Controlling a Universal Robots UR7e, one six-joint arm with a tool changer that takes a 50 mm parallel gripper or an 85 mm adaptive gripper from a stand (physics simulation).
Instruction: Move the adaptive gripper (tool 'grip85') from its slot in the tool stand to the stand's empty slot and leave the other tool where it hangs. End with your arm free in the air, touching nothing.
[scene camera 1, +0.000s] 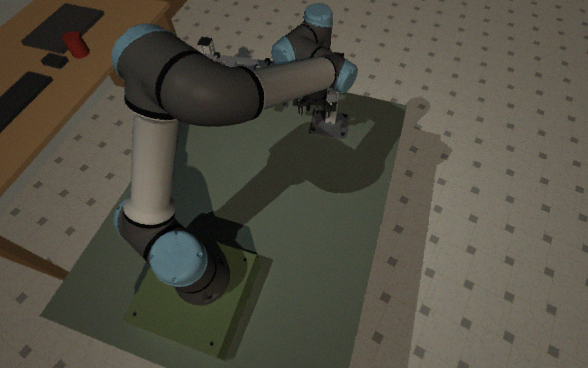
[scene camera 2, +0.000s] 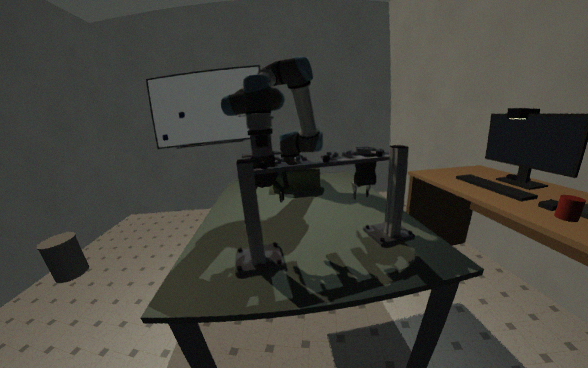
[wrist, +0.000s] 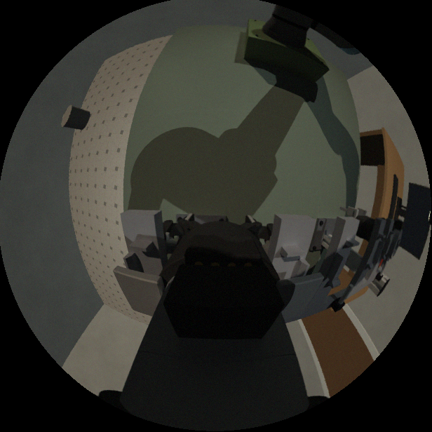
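Seen in the pictures: arm's base, link origin: (scene camera 1: 203, 277).
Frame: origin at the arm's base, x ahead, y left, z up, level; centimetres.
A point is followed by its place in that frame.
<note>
The tool stand (scene camera 1: 341, 131) {x 69.8, y -26.4, z -9.6 cm} (scene camera 2: 397, 192) {x 73.7, y 24.1, z 6.5 cm} has its rail at the far end of the table. The adaptive gripper (scene camera 1: 316, 107) (scene camera 2: 267, 192) (wrist: 215, 225) is on my arm, upright, at the stand's end slot, left in scene camera 2. Its black fingers are spread open with no object seen between them. Fork plates stand on both sides of it in the wrist view; whether it rests on them I cannot tell. The other tool (scene camera 2: 365, 175) {x 62.8, y 18.2, z 9.9 cm} (wrist: 369, 227) hangs at the opposite end slot. The middle slot between them holds no tool. My arm hides much of the rail in scene camera 1.
The stand's near-side post in scene camera 2 (scene camera 2: 251, 215) {x 76.0, y -20.9, z 6.1 cm} partly hides the adaptive gripper. My arm's base stands on a green block (scene camera 1: 165, 325) {x -14.3, y 4.9, z -1.1 cm} (wrist: 280, 57). A wooden desk (scene camera 1: 100, 47) (scene camera 2: 475, 175) with a red cup (scene camera 1: 76, 45) (scene camera 2: 570, 208) and a monitor (scene camera 2: 537, 142) stands beside the table.
</note>
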